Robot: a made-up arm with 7 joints.
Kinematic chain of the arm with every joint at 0, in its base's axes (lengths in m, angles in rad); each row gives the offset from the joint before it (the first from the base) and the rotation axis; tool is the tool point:
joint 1: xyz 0 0 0 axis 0 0.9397 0.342
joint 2: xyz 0 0 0 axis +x
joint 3: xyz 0 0 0 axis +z
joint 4: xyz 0.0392 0 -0.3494 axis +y
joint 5: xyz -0.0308 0 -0.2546 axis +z
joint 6: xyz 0 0 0 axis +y
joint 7: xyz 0 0 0 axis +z
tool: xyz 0 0 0
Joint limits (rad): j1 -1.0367..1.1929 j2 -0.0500..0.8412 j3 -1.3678..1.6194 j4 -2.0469..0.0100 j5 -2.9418..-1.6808 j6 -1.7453..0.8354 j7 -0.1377..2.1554
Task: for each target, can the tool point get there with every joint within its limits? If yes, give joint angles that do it. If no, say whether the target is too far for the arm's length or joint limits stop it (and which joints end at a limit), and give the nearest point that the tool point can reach.
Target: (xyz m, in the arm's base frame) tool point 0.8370 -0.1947 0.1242
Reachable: no: too far | nearest point 0.5305 -0.0947 -0.0407 | short by 0.362 m
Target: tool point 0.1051 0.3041 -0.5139
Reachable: yes | joints -0.0395 0.6468 -0.6940 -0.3860 -2.5687 -0.4073 0.2174
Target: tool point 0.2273 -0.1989 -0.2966
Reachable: yes | joints -0.2688 0.1875 -0.9781 -1.8594 -2.7304 0.3093 1.7992
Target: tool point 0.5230 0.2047 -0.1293
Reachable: yes | joints -0.8233 0.5691 0.1494 -0.8894 -1.8217 -0.8479 1.0176
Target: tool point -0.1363 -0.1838 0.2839
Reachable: no: joint limits stop it (at a limit: joint 1, joint 2, joint 4) | nearest point 0.2549 -0.2843 0.0005 | short by 0.493 m
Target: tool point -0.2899 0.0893 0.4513
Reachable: no: joint limits stop it (at a limit: joint 1, joint 3, joint 4) | nearest point -0.1690 0.3359 0.0664 | short by 0.473 m
